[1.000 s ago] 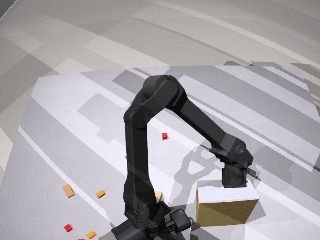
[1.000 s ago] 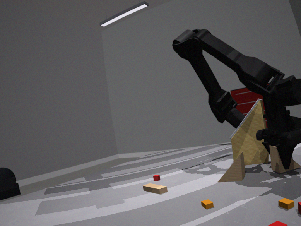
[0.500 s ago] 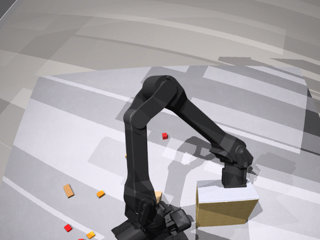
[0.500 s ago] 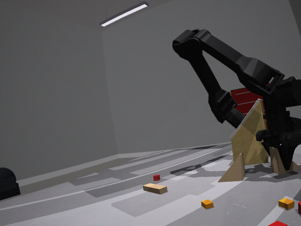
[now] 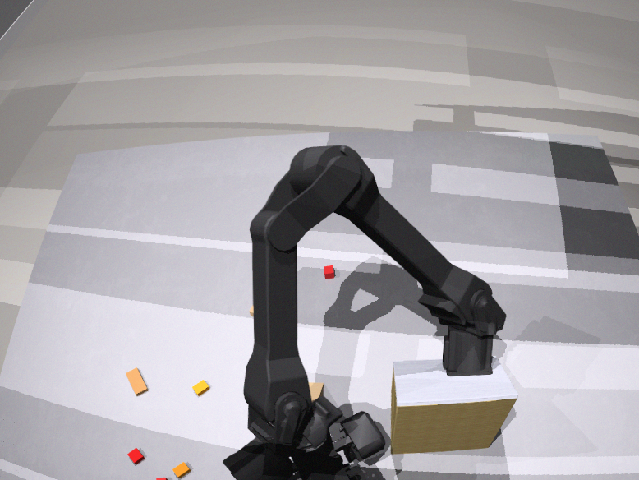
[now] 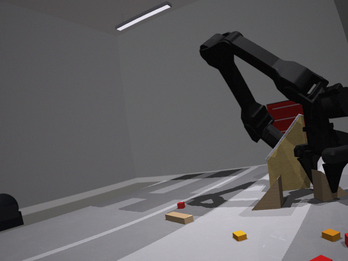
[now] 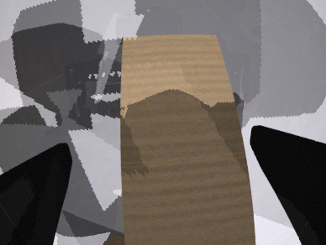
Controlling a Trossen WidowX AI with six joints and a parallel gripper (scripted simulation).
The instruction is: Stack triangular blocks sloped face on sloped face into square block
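Right now my gripper tip is 10 mm short of the tan triangular block. The rest, counted from my gripper tip: tan brick (330 mm ahead, 140 mm to the right, 20 mm below).
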